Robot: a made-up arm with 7 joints.
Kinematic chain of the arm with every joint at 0, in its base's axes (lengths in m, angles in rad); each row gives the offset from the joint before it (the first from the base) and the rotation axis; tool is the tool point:
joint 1: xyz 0 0 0.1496 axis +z
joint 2: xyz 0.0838 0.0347 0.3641 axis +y
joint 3: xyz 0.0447 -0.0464 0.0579 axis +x
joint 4: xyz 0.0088 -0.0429 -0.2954 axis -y
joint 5: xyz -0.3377 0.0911 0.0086 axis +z
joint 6: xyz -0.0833 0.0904 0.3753 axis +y
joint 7: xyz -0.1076 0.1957 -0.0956 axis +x
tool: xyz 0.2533 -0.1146 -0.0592
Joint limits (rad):
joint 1: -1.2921..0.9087
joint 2: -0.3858..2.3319
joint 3: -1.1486..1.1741
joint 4: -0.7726..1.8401
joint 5: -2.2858..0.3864
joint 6: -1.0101..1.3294
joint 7: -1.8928..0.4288
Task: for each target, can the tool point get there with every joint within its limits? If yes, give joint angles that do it. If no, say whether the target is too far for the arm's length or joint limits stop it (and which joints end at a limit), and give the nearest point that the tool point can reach.
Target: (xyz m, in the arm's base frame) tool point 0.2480 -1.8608 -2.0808
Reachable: no: too far | nearest point 0.0769 -0.5770 -0.2505 | short by 2.242 m
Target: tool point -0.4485 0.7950 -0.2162
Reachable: no: joint limits stop it (at a limit: joint 1, joint 4, joint 5, joint 6, joint 7) | nearest point -0.3568 0.6563 -0.0715 | short by 0.220 m
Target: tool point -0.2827 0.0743 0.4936
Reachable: yes | joints -0.3562 0.6613 -0.0969 1.0566 -1.5422 0.2862 -0.7884
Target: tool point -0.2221 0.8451 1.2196
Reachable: no: joint limits stop it (at a limit: joint 2, joint 4, joint 5, joint 6, joint 7) | nearest point -0.1885 0.7172 1.0886 | short by 0.186 m
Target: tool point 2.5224 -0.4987 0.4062
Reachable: no: too far | nearest point 0.9600 -0.0291 0.7672 | short by 1.671 m
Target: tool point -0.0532 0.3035 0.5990
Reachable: yes | joints -0.4995 0.2692 0.4280 0.3772 -0.0157 -0.0667 -0.1888
